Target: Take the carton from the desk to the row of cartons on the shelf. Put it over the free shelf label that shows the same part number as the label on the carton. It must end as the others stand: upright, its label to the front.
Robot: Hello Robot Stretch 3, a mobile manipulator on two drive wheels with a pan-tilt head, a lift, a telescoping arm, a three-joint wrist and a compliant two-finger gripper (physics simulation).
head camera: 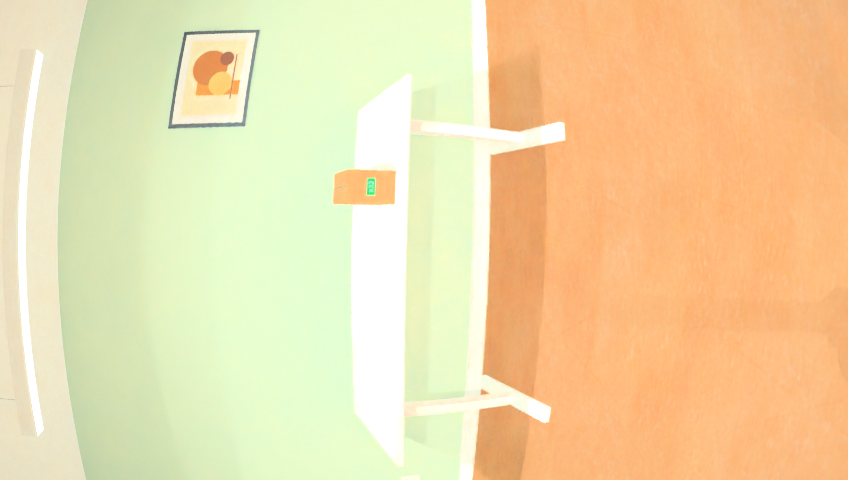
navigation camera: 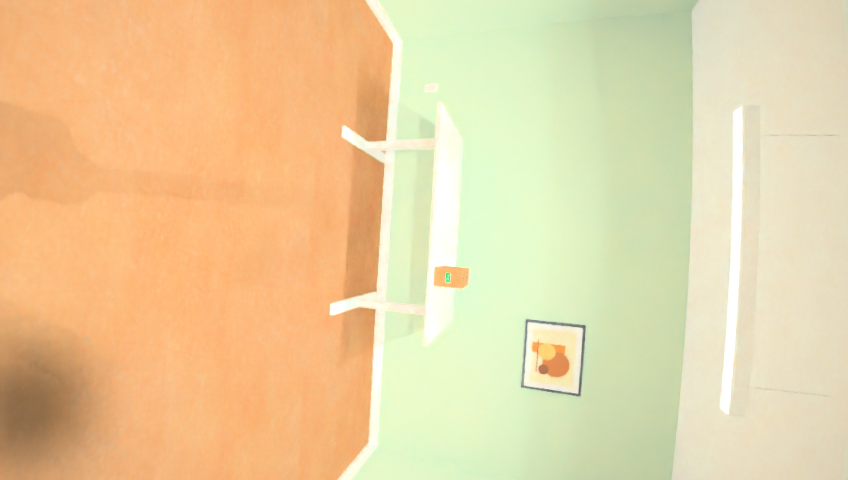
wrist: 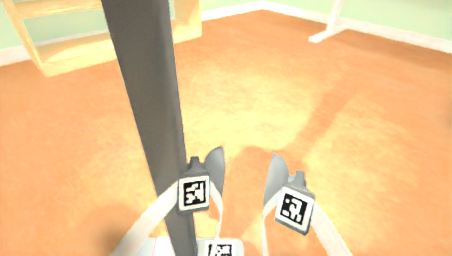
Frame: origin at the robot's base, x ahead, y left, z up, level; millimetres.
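Where they show: gripper, fingertip midpoint: (wrist: pixel 245 168).
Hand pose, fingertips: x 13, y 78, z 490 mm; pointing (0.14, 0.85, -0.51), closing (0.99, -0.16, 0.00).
After its pixels a point has its place.
A brown carton (head camera: pixel 351 193) @[x 1502, y 1343, z 880 mm] (navigation camera: pixel 458 277) @[x 1515, y 1330, z 876 mm] stands upright on the white desk (head camera: pixel 379 297) @[x 1356, y 1743, z 720 mm] (navigation camera: pixel 446 196) @[x 1281, y 1855, z 720 mm] against the green wall. Its green label (head camera: pixel 370 186) @[x 1520, y 1324, z 812 mm] (navigation camera: pixel 448 277) @[x 1518, y 1325, z 814 mm] faces the robot; the part number is too small to read. The head and navigation views are turned on their sides. My gripper (wrist: pixel 245 168) @[x 13, y 78, z 490 mm] is open and empty in the wrist view, above the floor and far from the carton. Part of the wooden shelf (wrist: pixel 80 57) @[x -887, y 1303, z 68 mm] shows at the upper left of the wrist view. The row of cartons and the shelf labels do not show.
The robot's dark mast (wrist: pixel 150 100) @[x -66, y 116, z 529 mm] stands left of the gripper in the wrist view. Desk legs (head camera: pixel 511 137) @[x 1912, y 1320, z 103 mm] (head camera: pixel 508 399) @[x 1039, y 2190, z 59 mm] reach the floor, and one desk foot (wrist: pixel 322 37) shows in the wrist view. A framed picture (head camera: pixel 214 78) @[x 2446, y 1392, z 1518 mm] (navigation camera: pixel 553 357) @[x 2455, y 1385, z 1533 mm] hangs on the wall.
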